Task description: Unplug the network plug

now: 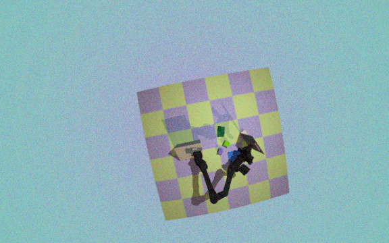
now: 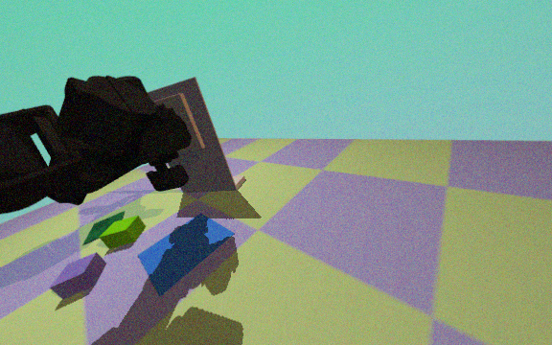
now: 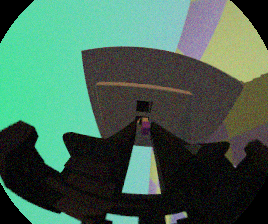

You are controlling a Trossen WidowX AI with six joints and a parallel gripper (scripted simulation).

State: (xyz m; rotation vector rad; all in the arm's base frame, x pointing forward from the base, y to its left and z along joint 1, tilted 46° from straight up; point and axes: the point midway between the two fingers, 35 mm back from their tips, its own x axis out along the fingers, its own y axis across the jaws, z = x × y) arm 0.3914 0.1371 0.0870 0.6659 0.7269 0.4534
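Now: the blue marked square 9 cm behind my gripper tip, 14 cm to the right of it and 17 cm below it. From my gripper tip the other things lie so: network plug (right at my gripper tip); grey upright panel (2 cm ahead, 1 cm to the left, 6 cm below).
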